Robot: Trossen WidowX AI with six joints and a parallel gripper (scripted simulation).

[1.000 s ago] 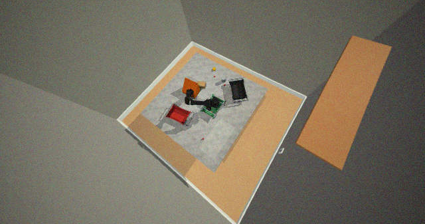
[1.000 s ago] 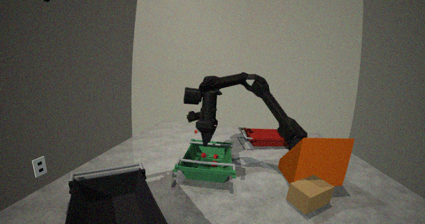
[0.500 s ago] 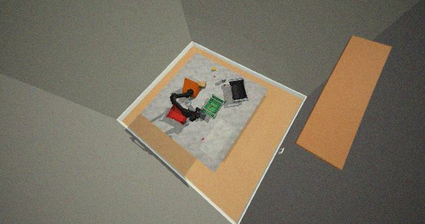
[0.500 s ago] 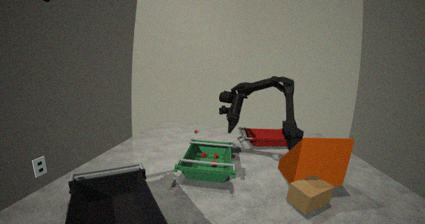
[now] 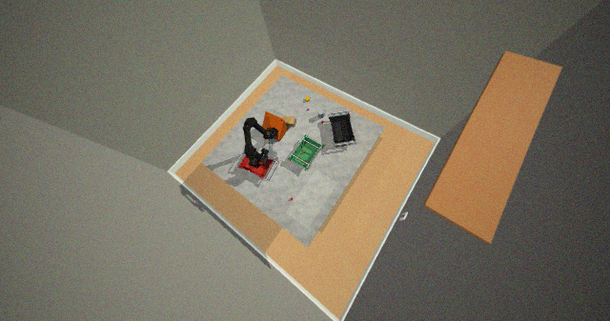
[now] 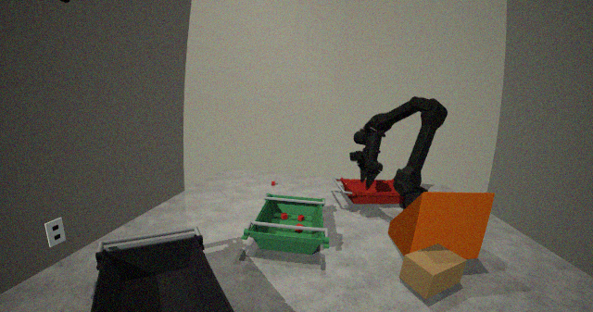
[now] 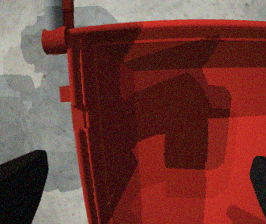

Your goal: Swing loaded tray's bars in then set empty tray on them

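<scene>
Now: gripper tip 60 mm past the red tray, 70 mm to the left of it and 30 mm above it. The rest, counted from my gripper tip: tan box (100 mm behind, 470 mm to the left, 50 mm below); then red cube (400 mm ahead, 120 mm to the right, 70 mm below); then yellow piece (120 mm behind, 810 mm to the left, 70 mm below).
</scene>
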